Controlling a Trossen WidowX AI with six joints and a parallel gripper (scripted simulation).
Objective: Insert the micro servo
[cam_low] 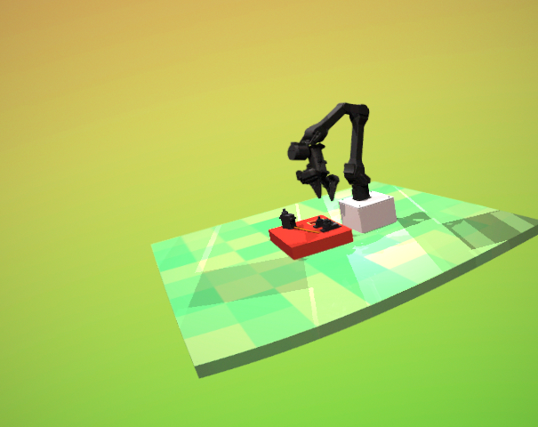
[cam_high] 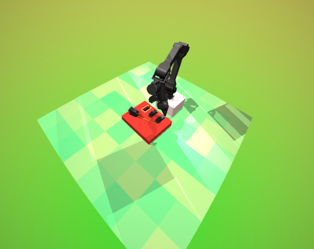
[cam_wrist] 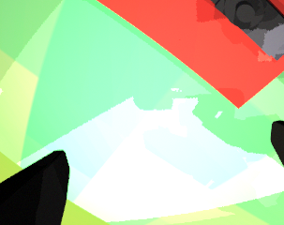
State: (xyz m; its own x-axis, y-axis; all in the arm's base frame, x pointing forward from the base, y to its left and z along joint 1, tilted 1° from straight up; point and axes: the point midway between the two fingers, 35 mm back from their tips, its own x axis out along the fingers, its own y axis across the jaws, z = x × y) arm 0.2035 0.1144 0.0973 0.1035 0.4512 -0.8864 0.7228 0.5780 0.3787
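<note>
Now: gripper tip 90 mm short of the red deck, 120 mm to the left of it and 150 mm above it.
</note>
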